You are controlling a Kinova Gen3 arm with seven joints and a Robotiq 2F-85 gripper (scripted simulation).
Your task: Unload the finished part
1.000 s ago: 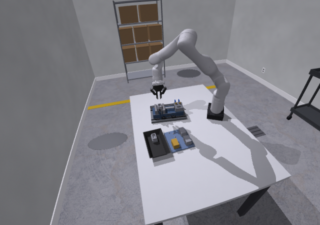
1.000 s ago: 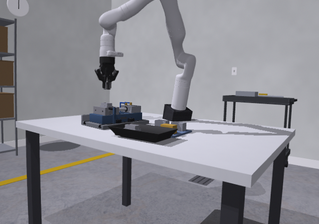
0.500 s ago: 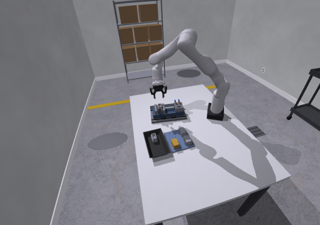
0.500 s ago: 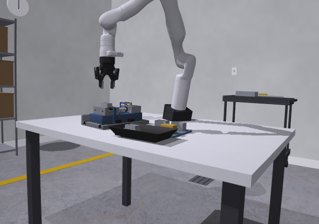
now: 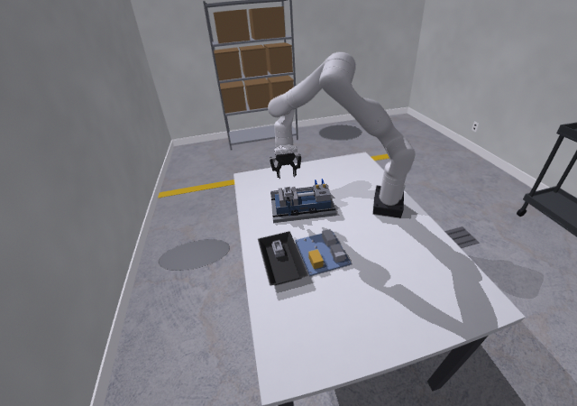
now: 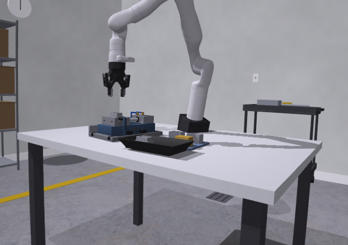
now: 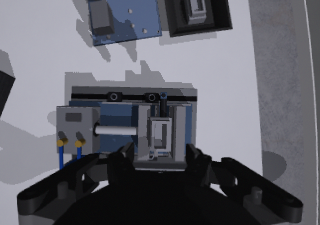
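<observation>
Now: the blue vise 160 mm below my hand, 70 mm behind it and 10 mm to the left of it. Also, from my hand: yellow block: 360 mm to the left, 170 mm below, 20 mm behind; blue fixture plate: 310 mm to the left, 200 mm below, 60 mm behind.
</observation>
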